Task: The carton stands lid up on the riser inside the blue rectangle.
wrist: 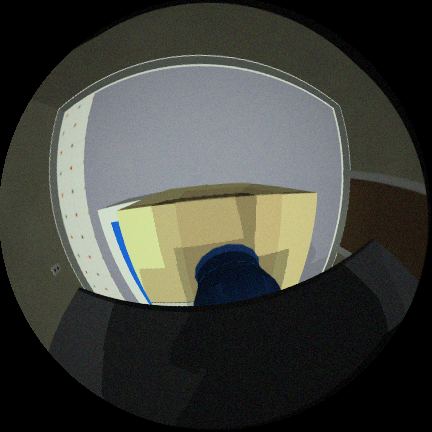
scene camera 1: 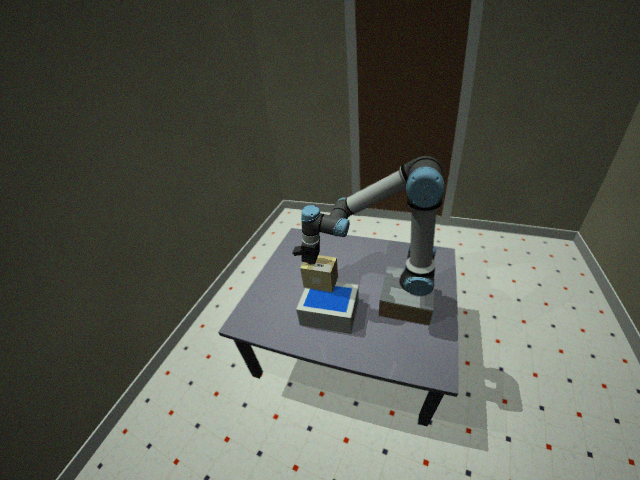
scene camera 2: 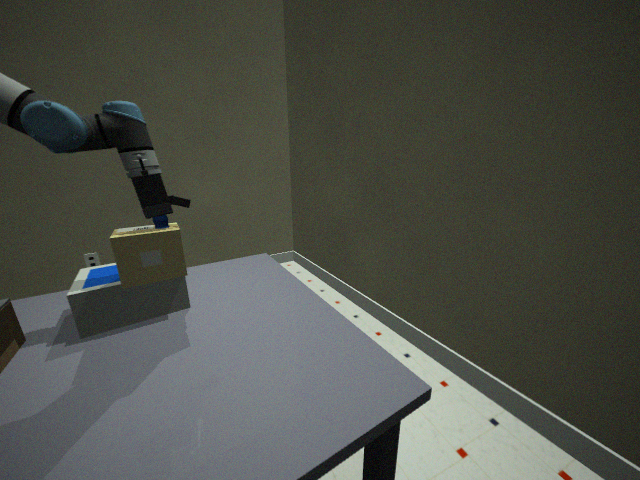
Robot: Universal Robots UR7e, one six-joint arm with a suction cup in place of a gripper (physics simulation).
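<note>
Suction cup [wrist: 220, 278] stuck to a tan carton [scene camera 2: 143, 254], also seen as the tan carton [wrist: 165, 234] and the tan carton [scene camera 1: 323, 275]. The tan carton still rests on a riser [scene camera 2: 98, 303], also seen as the riser [wrist: 107, 215] and the riser [scene camera 1: 335, 311].
</note>
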